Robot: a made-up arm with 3 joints.
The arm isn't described. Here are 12 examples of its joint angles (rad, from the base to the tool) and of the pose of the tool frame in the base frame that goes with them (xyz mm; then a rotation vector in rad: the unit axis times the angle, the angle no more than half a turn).
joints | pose
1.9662 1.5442 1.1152 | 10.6 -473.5 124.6 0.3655 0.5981 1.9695
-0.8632 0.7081 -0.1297 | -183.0 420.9 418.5 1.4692 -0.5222 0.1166
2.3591 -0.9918 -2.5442 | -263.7 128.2 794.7 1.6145 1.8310 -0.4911
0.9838 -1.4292 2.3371 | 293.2 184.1 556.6 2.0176 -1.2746 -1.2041
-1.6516 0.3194 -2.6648 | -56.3 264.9 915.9 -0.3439 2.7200 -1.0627
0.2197 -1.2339 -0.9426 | -40.7 61.4 804.5 2.3023 1.6780 -0.5596
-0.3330 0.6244 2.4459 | -588.2 -38.3 697.8 -0.3779 1.4416 -0.4981
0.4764 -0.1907 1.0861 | -250.6 -409.6 665.9 0.1752 1.8591 0.8691
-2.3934 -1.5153 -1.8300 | -95.3 -371.3 689.4 -1.1762 1.8612 0.5695
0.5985 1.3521 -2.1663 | -628.8 -106.5 592.1 -1.7276 0.8653 -1.3010
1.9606 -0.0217 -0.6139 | -27.2 -429.1 694.4 0.9851 2.6214 1.3086
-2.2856 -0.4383 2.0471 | -238.7 227.8 791.5 1.6109 1.4079 -0.7672
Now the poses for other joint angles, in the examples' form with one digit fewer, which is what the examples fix.
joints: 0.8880 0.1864 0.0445
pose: -379 -356 556 1.214 1.540 1.224
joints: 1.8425 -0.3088 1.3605
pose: 305 -223 710 -1.648 1.646 1.669
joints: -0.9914 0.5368 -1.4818
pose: -68 387 740 1.743 -1.797 0.712
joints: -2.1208 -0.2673 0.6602
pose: 15 353 660 2.006 -0.131 -0.868
